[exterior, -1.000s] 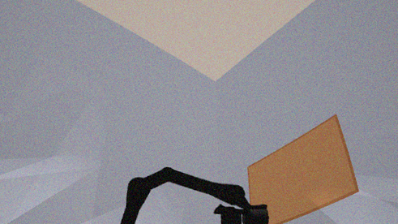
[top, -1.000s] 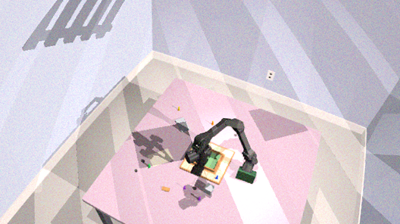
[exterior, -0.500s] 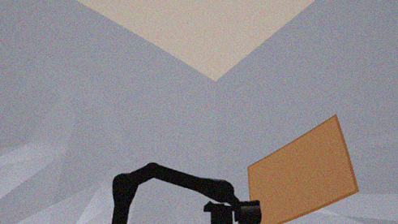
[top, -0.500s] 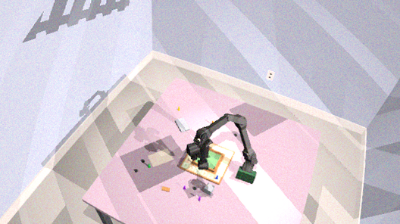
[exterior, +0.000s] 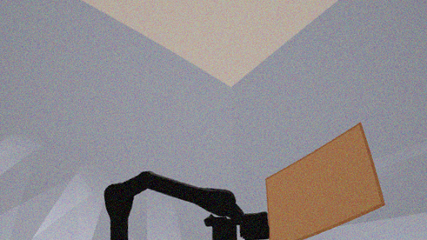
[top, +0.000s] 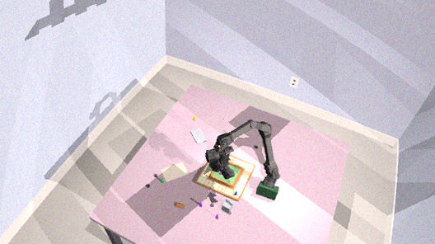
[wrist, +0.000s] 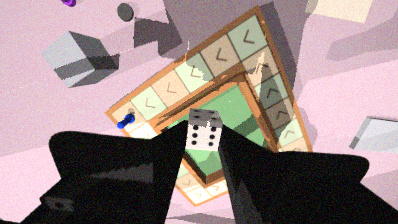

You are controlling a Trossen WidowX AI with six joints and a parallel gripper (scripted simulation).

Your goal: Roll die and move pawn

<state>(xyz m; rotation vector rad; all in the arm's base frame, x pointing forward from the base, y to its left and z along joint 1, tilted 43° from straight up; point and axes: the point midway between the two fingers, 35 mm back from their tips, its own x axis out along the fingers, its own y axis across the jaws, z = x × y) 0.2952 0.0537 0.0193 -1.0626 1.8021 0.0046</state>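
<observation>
Right now my gripper tip is 110 mm past the blue pawn, 60 mm to the right of it and 80 mm above it. Round my gripper tip: orange block (180 mm ahead, 230 mm to the left, 110 mm below); then green dice tray (20 mm behind, 70 mm to the right, 100 mm below); then pale grey cube (80 mm behind, 150 mm to the left, 90 mm below).
</observation>
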